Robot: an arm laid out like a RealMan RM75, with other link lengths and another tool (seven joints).
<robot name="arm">
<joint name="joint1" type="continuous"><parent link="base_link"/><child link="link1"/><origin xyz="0 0 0.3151" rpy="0 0 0"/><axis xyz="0 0 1"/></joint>
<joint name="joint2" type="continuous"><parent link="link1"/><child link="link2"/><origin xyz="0 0 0" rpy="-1.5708 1.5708 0"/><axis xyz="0 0 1"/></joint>
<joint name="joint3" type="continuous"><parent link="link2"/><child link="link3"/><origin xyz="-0.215 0 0" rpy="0 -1.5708 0"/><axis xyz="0 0 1"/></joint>
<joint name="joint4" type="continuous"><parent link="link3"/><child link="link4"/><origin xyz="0 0 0" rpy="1.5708 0 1.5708"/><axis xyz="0 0 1"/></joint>
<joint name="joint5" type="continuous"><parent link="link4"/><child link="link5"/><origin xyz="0 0.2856 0" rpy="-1.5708 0 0"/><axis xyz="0 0 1"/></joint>
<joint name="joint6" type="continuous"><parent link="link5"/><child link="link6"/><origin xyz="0 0 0" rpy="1.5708 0 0"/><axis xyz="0 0 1"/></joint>
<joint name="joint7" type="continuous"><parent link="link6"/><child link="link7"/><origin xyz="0 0.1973 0" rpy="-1.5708 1.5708 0"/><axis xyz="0 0 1"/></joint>
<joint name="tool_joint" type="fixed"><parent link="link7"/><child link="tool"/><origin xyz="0.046 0.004 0.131" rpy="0 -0.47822 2.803"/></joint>
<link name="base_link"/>
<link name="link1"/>
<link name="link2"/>
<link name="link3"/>
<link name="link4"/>
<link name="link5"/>
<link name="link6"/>
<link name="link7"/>
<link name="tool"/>
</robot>
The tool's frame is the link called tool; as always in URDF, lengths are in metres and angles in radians. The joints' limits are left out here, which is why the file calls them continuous.
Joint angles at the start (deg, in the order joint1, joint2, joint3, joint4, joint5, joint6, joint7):
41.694, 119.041, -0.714, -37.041, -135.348, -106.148, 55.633
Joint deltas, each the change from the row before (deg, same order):
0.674, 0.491, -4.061, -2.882, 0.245, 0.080, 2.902
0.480, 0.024, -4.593, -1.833, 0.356, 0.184, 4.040
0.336, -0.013, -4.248, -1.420, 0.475, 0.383, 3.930
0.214, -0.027, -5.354, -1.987, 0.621, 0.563, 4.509
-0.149, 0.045, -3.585, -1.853, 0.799, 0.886, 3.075
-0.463, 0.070, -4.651, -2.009, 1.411, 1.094, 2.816
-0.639, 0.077, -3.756, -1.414, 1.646, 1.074, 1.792
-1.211, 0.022, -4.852, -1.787, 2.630, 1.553, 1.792
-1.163, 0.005, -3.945, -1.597, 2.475, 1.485, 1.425
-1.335, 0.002, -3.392, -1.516, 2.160, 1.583, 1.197
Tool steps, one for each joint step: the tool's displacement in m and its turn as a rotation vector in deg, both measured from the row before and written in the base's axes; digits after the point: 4 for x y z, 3 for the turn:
-0.0047, 0.0001, -0.0060, -2.396, -2.935, 0.604
-0.0039, -0.0016, -0.0088, -3.423, -2.500, -0.288
-0.0029, -0.0012, -0.0084, -3.016, -2.174, -0.683
-0.0024, -0.0014, -0.0090, -3.122, -3.081, -0.689
-0.0003, 0.0028, -0.0025, -1.008, -2.161, -0.753
-0.0026, 0.0019, -0.0042, -0.933, -2.356, -0.082
-0.0035, 0.0016, -0.0036, -0.376, -1.368, 0.181
-0.0052, 0.0020, -0.0039, -0.044, -1.294, 0.497
-0.0058, 0.0023, -0.0025, 0.281, -0.677, 0.420
-0.0033, 0.0025, -0.0018, 0.536, -0.510, 0.096

